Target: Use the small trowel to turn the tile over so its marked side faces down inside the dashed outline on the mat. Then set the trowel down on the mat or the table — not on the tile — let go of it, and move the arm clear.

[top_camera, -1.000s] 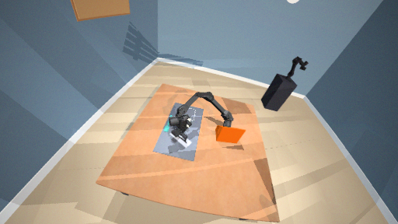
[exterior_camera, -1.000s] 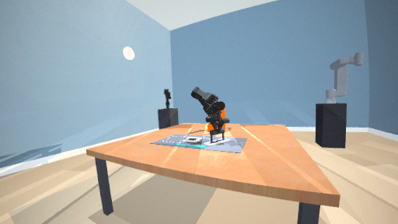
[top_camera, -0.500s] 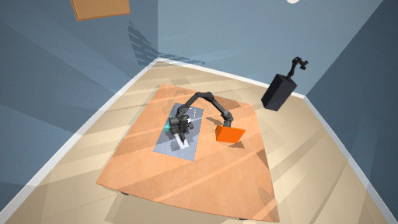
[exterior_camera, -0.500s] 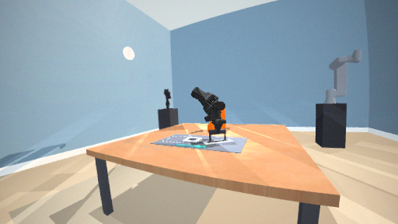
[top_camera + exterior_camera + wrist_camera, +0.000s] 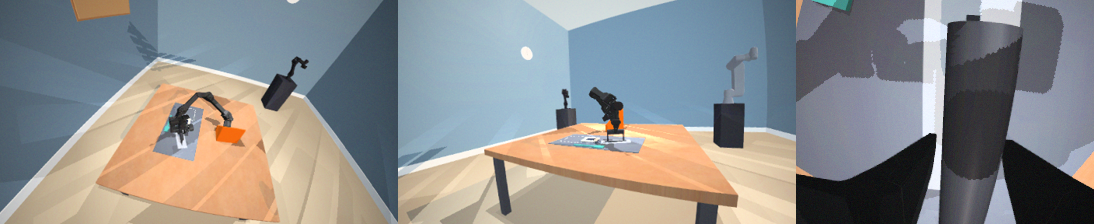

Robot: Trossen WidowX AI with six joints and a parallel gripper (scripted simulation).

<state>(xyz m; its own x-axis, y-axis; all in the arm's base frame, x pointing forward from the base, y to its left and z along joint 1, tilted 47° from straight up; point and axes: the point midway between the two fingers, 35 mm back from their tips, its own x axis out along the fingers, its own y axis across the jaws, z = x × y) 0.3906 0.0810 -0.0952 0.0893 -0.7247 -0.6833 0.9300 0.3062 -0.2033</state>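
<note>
Now: the grey mat 130 mm to the right of my gripper tip, 80 mm below it and 10 mm ahead of it. Round my gripper tip: flat teal tile: 150 mm ahead, 120 mm to the right, 60 mm below.
</note>
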